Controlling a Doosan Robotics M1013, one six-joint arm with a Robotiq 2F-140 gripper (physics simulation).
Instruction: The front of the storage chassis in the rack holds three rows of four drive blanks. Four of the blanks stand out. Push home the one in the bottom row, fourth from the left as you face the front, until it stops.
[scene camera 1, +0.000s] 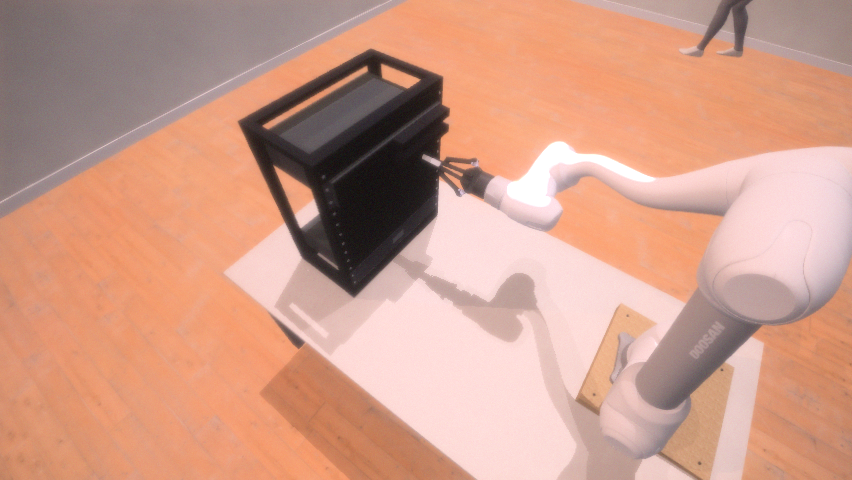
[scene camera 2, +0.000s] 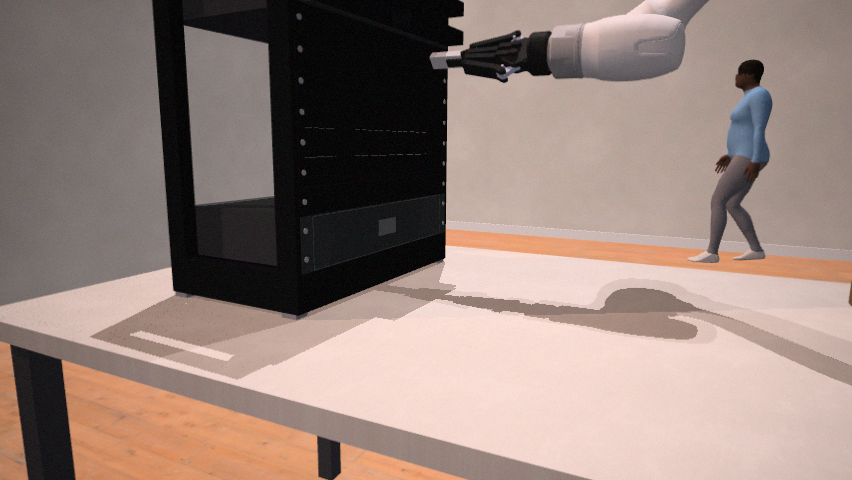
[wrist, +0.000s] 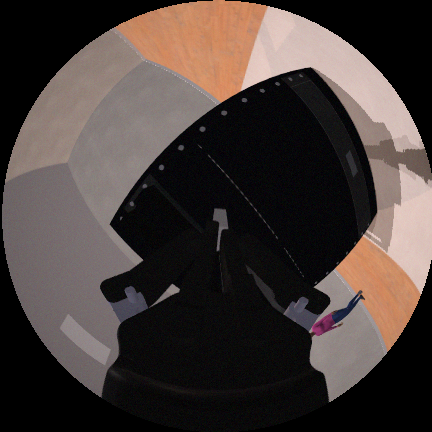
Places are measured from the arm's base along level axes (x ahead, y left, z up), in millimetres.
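Pixels of known places: gripper, between the fingertips: (scene camera 1: 424, 157) (scene camera 2: 432, 61) (wrist: 218, 217).
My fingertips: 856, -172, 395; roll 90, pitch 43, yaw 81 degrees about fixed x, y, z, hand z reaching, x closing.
Ahead of a thing's pixels: the offset from my fingertips to its top centre, as dx, dy, dz. "spot": to the spot under its first point. Level surfaces: height alone.
The rack (scene camera 1: 335, 226) (scene camera 2: 286, 178) (wrist: 190, 144) stands on the table, its front black and very dark. Single drive blanks, their rows and the seams between them cannot be told apart, so the bottom-row fourth blank is not distinguishable. Two dark protruding parts @(spot: -31, -73, +126) (scene camera 1: 444, 112) (scene camera 2: 455, 8) jut from the upper front at its right end, one above the other. My gripper (scene camera 1: 430, 159) (scene camera 2: 438, 60) (wrist: 218, 217) is shut and empty. Its pale fingertips point at the upper right of the front, below those protruding parts. Whether they touch the front is hidden in the dark.
A grey panel @(+61, +106, -270) (scene camera 2: 351, 235) (wrist: 345, 145) spans the rack's lower front. The pale table @(dz -429) (scene camera 1: 411, 345) (scene camera 2: 476, 381) carries the rack and the arm's wooden base board (scene camera 1: 709, 411). A person (scene camera 2: 748, 128) stands beyond the table; another person (wrist: 327, 324) shows in the wrist view.
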